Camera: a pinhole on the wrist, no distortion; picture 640 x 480 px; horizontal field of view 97.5 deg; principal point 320.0 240.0 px. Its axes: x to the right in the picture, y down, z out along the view. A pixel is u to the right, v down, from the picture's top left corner.
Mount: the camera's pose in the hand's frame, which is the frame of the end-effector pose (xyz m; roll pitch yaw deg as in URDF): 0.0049 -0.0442 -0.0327 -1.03 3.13 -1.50
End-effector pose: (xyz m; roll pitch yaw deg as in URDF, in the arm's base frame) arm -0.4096 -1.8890 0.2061 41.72 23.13 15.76
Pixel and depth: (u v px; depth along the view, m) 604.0 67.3 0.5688
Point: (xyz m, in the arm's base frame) 0.3397 -2.3402 0.0751
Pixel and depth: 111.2 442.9 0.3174
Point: -0.4481 -1.9500 0.6090
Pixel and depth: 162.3 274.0 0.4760
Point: -0.4046 -2.1810 0.6286
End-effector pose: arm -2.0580 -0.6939 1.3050 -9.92 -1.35 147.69
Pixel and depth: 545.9 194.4 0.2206
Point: -2.1914 -0.5515 1.4993
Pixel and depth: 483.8 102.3 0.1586
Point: -2.0902 -0.5564 1.4485
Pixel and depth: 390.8 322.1 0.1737
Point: -2.1226 -0.6907 1.4403
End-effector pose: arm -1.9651 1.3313 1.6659 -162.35 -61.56 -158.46
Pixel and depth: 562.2 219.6 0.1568
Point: -2.0749 1.1920 1.7515
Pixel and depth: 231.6 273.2 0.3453
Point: -2.1431 1.1629 1.4476
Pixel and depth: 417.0 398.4 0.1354
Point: -2.0778 1.2887 1.6700
